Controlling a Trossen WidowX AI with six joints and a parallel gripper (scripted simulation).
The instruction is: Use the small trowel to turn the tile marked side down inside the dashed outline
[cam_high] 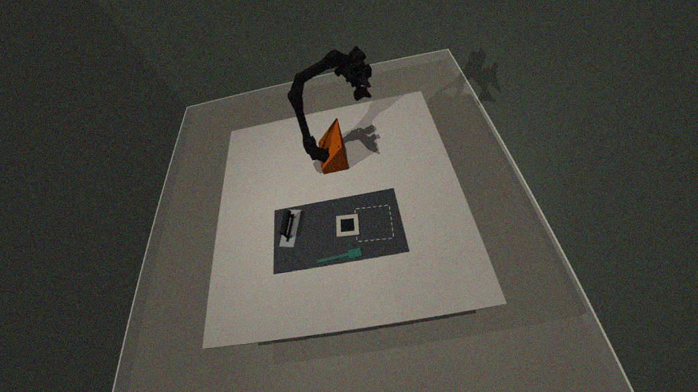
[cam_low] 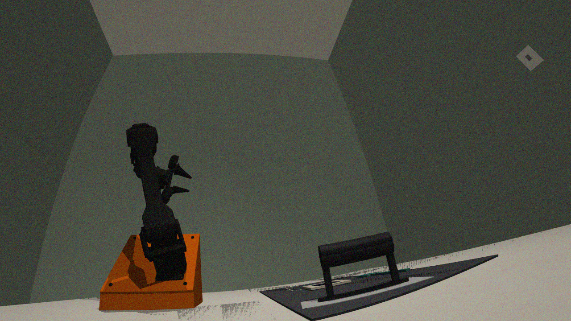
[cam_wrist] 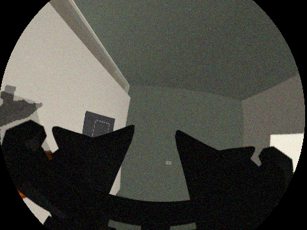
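Right now the black-handled float is 51 cm to the right of my gripper tip, 38 cm below it and 32 cm ahead of it. From my gripper tip the other things lie so: white tile (42 cm below, 39 cm ahead, 23 cm to the right); then green trowel (54 cm ahead, 42 cm below, 27 cm to the right).
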